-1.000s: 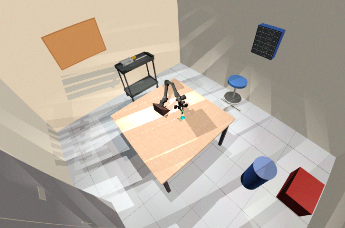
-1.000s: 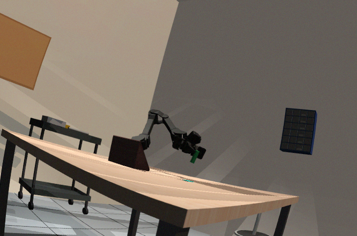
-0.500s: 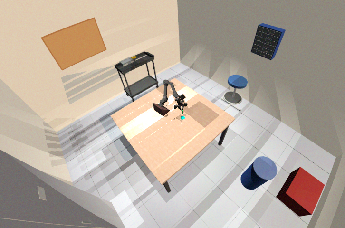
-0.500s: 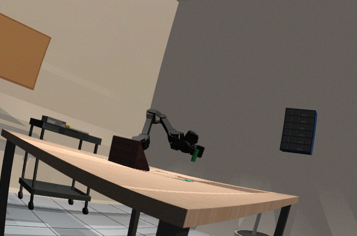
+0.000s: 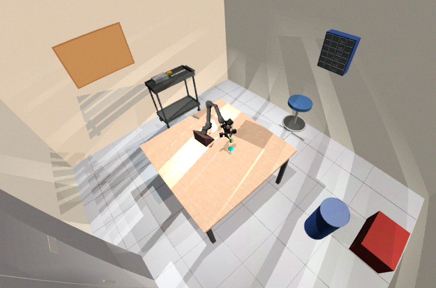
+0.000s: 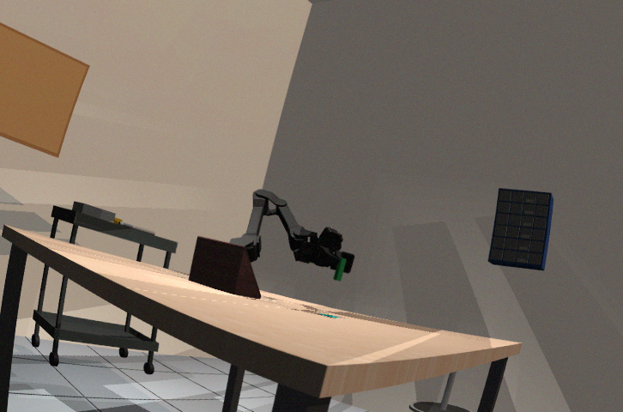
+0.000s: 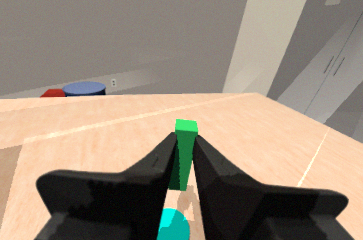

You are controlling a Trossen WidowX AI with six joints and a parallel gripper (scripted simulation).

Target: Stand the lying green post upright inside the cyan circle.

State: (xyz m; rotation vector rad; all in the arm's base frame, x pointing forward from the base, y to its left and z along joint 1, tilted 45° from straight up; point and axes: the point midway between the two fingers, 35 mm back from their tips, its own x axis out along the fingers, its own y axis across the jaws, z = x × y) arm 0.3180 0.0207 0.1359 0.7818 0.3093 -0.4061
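My gripper tip is 16 cm above the cyan circle. Round my gripper tip: green post 2 cm below.
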